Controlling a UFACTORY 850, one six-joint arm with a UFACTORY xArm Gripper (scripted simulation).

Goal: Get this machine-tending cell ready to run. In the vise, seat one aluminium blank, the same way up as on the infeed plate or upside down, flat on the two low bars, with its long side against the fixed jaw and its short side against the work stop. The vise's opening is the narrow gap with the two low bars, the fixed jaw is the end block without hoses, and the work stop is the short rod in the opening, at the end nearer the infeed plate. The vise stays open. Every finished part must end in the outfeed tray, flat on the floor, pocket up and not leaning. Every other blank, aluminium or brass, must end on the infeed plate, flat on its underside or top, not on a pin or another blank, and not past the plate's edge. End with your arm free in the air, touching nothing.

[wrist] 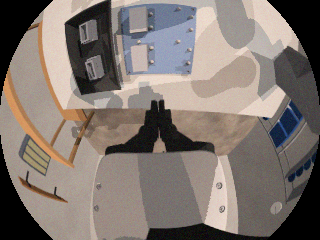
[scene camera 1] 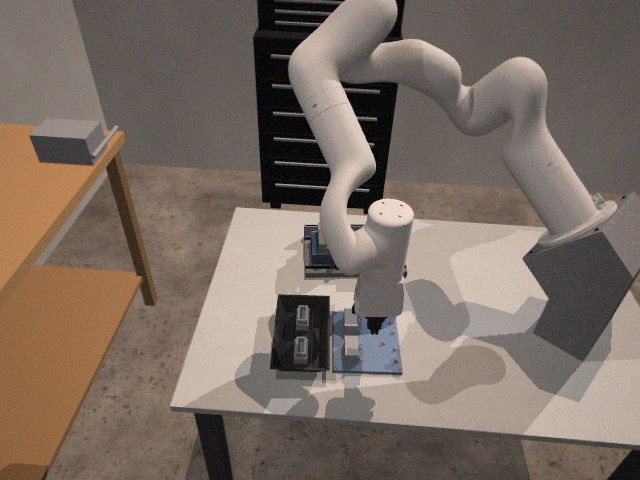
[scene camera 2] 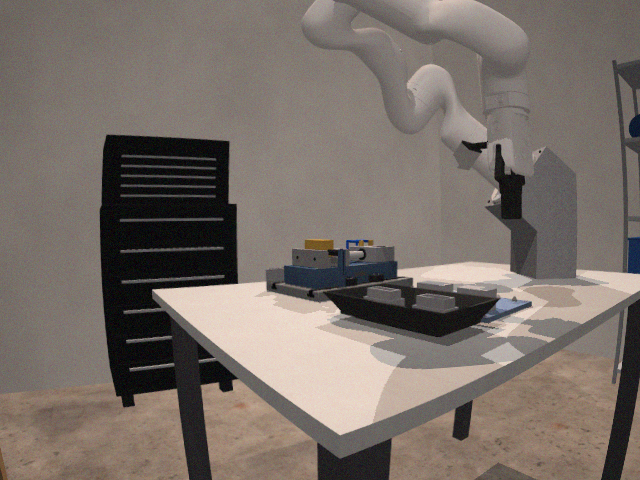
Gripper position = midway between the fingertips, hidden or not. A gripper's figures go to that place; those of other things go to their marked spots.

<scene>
My gripper (scene camera 2: 511, 219) is 69 cm from the lens. A blue vise (scene camera 2: 310, 277): 83 cm from the lens.
</scene>
